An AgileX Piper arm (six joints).
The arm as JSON. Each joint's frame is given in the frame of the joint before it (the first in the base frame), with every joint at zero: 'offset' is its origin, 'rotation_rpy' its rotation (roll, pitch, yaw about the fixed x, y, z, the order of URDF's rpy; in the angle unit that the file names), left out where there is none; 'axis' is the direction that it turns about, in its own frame. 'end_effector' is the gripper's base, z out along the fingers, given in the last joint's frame.
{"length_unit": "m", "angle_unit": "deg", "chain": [
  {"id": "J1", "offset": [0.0, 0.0, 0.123], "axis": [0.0, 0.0, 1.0]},
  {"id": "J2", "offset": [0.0, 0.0, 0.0], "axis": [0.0, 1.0, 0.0]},
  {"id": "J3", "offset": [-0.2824, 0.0, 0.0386], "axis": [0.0, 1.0, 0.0]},
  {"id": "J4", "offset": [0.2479, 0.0, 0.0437], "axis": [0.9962, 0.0, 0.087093]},
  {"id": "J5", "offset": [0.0, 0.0, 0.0], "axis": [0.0, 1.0, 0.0]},
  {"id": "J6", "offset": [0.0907, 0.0, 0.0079], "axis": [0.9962, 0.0, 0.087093]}
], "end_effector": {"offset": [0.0, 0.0, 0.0], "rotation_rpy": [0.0, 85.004, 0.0]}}
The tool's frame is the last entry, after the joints.
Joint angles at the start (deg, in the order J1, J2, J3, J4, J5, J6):
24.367, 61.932, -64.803, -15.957, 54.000, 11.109
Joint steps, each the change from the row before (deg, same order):
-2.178, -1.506, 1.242, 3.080, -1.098, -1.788
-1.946, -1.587, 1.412, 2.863, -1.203, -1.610
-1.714, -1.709, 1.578, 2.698, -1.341, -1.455
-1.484, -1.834, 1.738, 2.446, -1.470, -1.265
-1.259, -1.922, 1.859, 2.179, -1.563, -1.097
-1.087, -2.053, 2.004, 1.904, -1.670, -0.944
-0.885, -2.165, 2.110, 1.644, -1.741, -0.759
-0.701, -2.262, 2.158, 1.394, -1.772, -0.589
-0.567, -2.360, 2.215, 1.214, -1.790, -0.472
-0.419, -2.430, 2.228, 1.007, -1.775, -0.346
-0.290, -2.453, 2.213, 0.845, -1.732, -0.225
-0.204, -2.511, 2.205, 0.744, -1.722, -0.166
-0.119, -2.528, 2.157, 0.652, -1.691, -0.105
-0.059, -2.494, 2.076, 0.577, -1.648, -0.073
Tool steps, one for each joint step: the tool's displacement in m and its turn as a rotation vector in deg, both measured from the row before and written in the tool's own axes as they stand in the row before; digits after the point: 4 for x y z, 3 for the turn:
0.0051, -0.0045, -0.0028, -1.077, -0.635, 1.597
0.0054, -0.0037, -0.0030, -1.006, -0.852, 1.492
0.0057, -0.0029, -0.0033, -0.978, -1.104, 1.404
0.0060, -0.0022, -0.0036, -0.879, -1.330, 1.297
0.0063, -0.0017, -0.0037, -0.768, -1.488, 1.161
0.0067, -0.0014, -0.0039, -0.622, -1.652, 1.035
0.0070, -0.0010, -0.0041, -0.523, -1.775, 0.930
0.0072, -0.0008, -0.0044, -0.437, -1.881, 0.823
0.0074, -0.0006, -0.0046, -0.374, -1.954, 0.739
0.0075, -0.0005, -0.0048, -0.324, -2.000, 0.634
0.0076, -0.0004, -0.0048, -0.302, -1.992, 0.568
0.0075, -0.0003, -0.0050, -0.297, -2.044, 0.509
0.0074, -0.0003, -0.0051, -0.306, -2.071, 0.459
0.0071, -0.0003, -0.0050, -0.309, -2.069, 0.408

